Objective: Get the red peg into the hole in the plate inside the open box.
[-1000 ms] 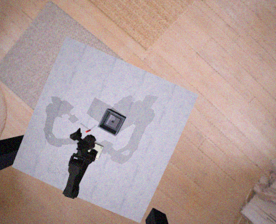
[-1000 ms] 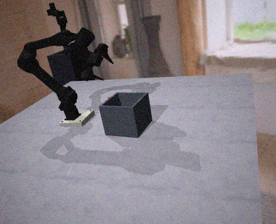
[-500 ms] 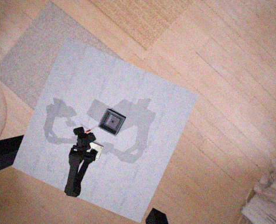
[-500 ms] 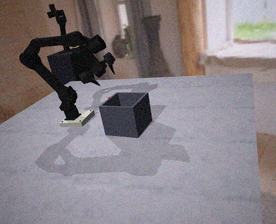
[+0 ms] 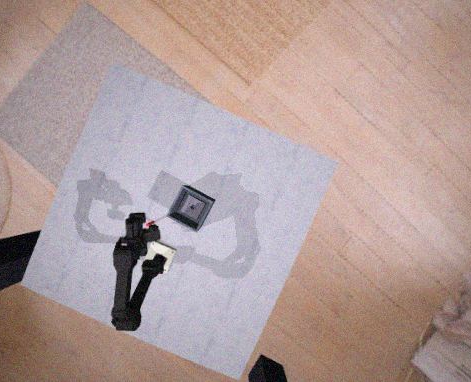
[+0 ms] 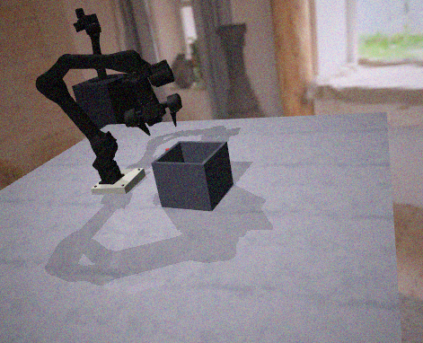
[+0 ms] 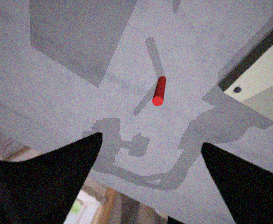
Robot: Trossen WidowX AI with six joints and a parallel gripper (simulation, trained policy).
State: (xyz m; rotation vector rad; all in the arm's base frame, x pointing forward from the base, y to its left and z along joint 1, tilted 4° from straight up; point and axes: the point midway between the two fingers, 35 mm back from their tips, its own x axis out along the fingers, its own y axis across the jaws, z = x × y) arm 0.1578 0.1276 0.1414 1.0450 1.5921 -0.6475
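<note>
Right now my gripper tip is 100 mm above the red peg. Also, from my gripper tip: light grey plate 180 mm ahead, 150 mm to the right, 100 mm below.
</note>
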